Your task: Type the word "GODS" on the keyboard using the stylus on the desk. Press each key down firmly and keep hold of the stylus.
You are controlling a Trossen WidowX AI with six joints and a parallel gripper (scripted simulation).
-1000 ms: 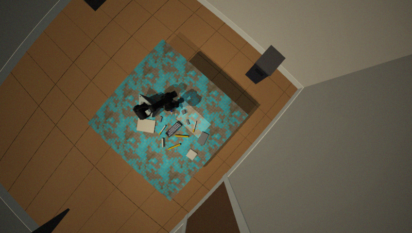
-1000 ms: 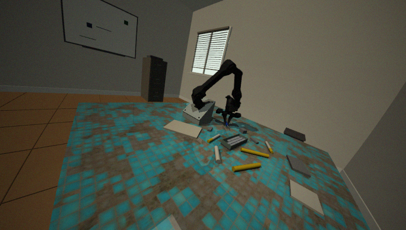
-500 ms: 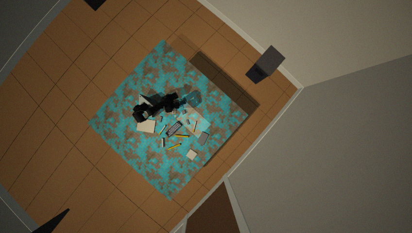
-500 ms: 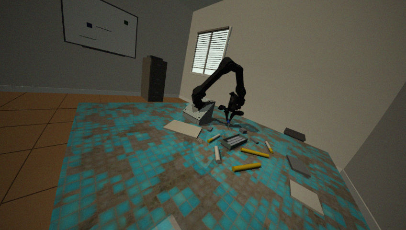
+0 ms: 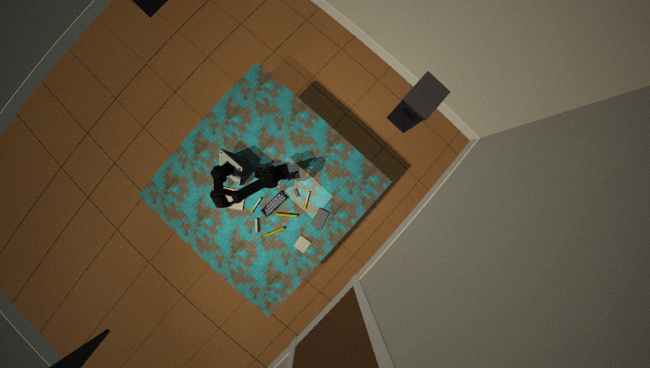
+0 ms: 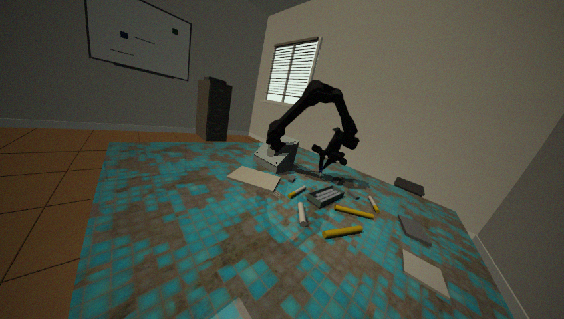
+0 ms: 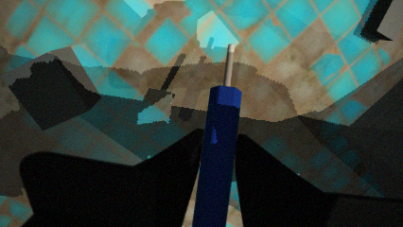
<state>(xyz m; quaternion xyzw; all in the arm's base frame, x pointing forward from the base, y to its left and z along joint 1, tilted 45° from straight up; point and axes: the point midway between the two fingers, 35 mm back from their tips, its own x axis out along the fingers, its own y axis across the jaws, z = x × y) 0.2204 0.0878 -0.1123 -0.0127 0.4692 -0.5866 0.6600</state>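
Right now my gripper tip is 10 mm short of the blue stylus, 10 mm to the left of it and 10 mm above it. From my gripper tip the other things lie so: flat pale pad (120 mm behind, 330 mm to the right, 50 mm below); grey cube (90 mm ahead, 60 mm to the left, 40 mm below); white stylus tip (20 mm ahead, 30 mm to the right, 20 mm below).
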